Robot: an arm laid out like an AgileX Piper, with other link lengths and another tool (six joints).
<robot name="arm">
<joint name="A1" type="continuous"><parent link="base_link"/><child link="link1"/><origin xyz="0 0 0.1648"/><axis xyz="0 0 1"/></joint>
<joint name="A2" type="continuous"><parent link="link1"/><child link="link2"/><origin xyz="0 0 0" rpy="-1.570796 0 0"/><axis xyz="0 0 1"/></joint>
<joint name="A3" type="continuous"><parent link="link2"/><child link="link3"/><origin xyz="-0.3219 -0.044 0"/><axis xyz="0 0 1"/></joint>
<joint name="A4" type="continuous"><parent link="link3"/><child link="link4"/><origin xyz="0.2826 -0.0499 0" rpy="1.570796 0 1.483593"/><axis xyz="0 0 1"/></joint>
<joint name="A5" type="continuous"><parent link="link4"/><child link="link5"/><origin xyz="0 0 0" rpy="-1.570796 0 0"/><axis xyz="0 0 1"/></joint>
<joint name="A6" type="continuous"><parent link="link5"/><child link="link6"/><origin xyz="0 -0.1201 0" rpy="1.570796 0 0"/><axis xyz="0 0 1"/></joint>
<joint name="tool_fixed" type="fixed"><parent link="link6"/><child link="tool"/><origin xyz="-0.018 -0.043 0.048" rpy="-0.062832 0 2.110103"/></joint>
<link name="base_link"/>
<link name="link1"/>
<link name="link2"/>
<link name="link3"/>
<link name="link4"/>
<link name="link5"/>
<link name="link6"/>
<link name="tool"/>
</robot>
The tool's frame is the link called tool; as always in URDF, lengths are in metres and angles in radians. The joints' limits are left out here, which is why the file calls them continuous.
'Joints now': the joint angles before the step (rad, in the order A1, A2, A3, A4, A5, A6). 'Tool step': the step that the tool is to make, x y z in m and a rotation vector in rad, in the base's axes. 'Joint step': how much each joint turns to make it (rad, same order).
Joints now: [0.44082, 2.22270, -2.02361, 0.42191, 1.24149, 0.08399]
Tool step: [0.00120, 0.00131, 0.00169, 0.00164, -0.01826, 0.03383]
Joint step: [0.00000, -0.00188, 0.00004, 0.00241, -0.00050, -0.03840]
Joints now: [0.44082, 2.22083, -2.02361, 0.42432, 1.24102, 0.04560]
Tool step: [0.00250, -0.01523, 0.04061, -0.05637, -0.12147, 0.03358]
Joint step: [0.00000, -0.07328, 0.00001, -0.09509, -0.00218, -0.03040]
